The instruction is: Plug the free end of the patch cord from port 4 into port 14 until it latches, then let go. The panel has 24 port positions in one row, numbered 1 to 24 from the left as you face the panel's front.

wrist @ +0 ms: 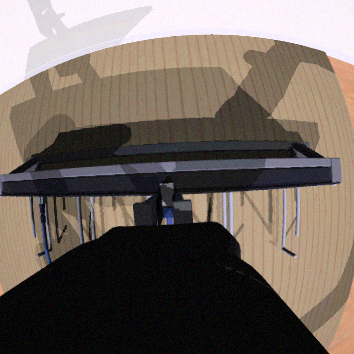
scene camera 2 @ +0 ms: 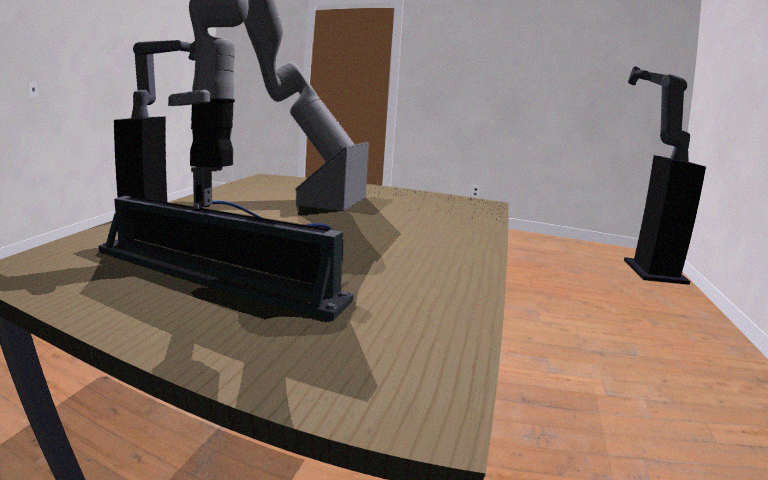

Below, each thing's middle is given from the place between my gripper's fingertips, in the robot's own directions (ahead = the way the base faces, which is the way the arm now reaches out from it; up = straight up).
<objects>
My gripper is now 40 mm short of the panel rail point(wrist: 271, 162), 20 mm to the right of it and 10 mm above it.
</objects>
